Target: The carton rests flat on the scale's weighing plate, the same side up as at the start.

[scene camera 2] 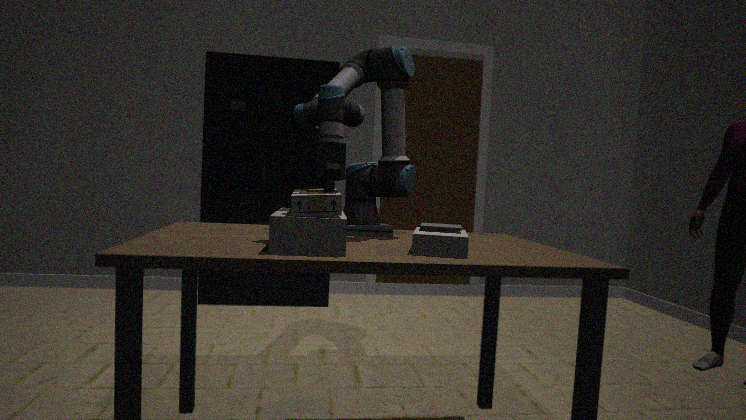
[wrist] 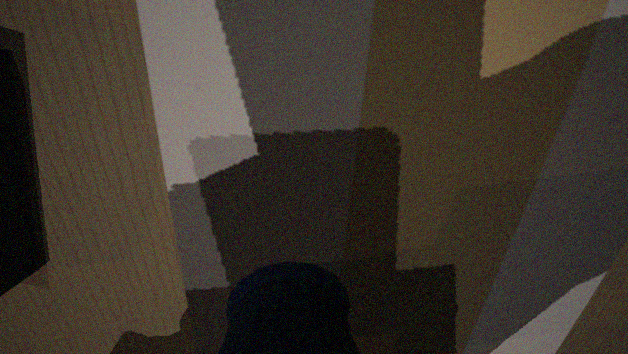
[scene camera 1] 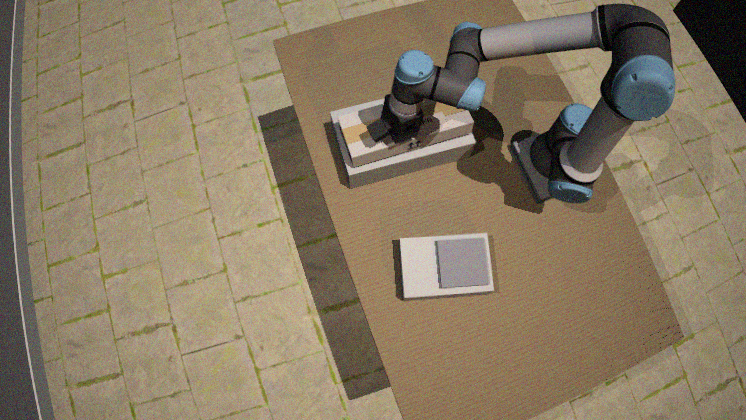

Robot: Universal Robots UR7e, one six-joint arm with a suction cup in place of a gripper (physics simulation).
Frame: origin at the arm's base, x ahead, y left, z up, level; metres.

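Seen in the pictures: end effector, tool point: [wrist: 296, 268]; arm's base, origin of the base link: [scene camera 2: 360, 224].
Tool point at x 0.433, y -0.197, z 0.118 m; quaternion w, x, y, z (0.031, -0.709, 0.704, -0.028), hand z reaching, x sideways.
Observation:
Offsets run from my tool point to a thing's top centre. Level surfaces: height alone.
The carton @(dy -0.029, dx -0.044, dz +0.019 m) [scene camera 1: 354, 134] [scene camera 2: 315, 204] [wrist: 300, 75] is white with a tan tape band. It lies level on top of a long white block @(dy -0.043, dx -0.045, dz -0.054 m) [scene camera 1: 409, 165] [scene camera 2: 308, 234], and the arrows on its side point up in the scene camera 2 view. My suction gripper [scene camera 1: 407, 133] [scene camera 2: 329, 185] [wrist: 287, 310] points down with its cup against the carton's top and is shut on it; the exact contact is dark. The scale @(dy +0.343, dx +0.016, dz -0.076 m) [scene camera 1: 417, 266] [scene camera 2: 440, 245] stands apart from the block, with its grey weighing plate @(dy +0.357, dx -0.020, dz -0.076 m) [scene camera 1: 464, 262] [scene camera 2: 441, 227] uncovered.
The wooden table @(dz -0.152 m) [scene camera 1: 548, 313] [scene camera 2: 522, 255] carries the block, the scale and the arm's base [scene camera 1: 529, 166]. The scale is to the right of the block in the scene camera 2 view. A person [scene camera 2: 730, 208] stands beyond the table's right side.

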